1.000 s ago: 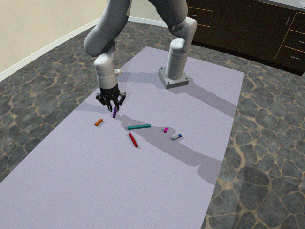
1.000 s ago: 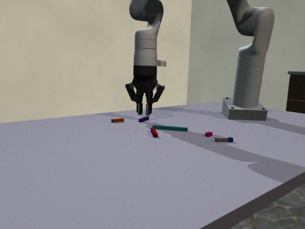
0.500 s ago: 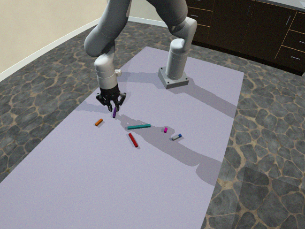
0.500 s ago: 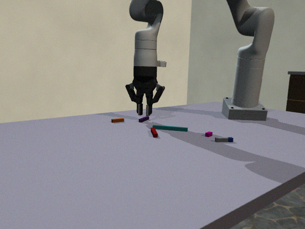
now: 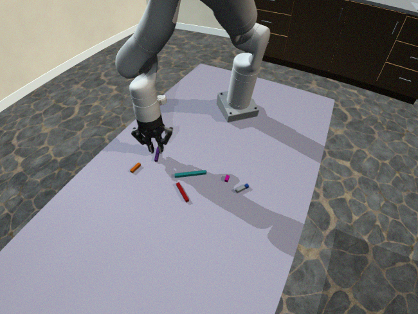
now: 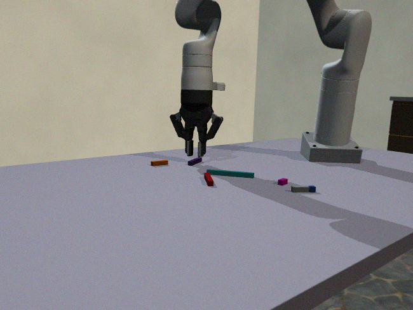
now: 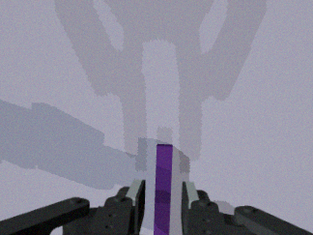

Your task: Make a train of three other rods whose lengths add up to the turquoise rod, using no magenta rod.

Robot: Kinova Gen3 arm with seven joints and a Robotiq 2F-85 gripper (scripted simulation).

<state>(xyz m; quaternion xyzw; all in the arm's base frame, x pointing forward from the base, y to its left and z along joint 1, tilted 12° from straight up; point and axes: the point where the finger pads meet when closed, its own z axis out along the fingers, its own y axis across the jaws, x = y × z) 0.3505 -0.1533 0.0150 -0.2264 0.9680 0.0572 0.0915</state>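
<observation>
My hand is 30 mm above the purple rod. From my hand the other things lie so: turquoise rod: 20 mm ahead, 140 mm to the left, 30 mm below; orange rod: 80 mm ahead, 30 mm to the right, 30 mm below; red rod: 90 mm ahead, 160 mm to the left, 30 mm below.
</observation>
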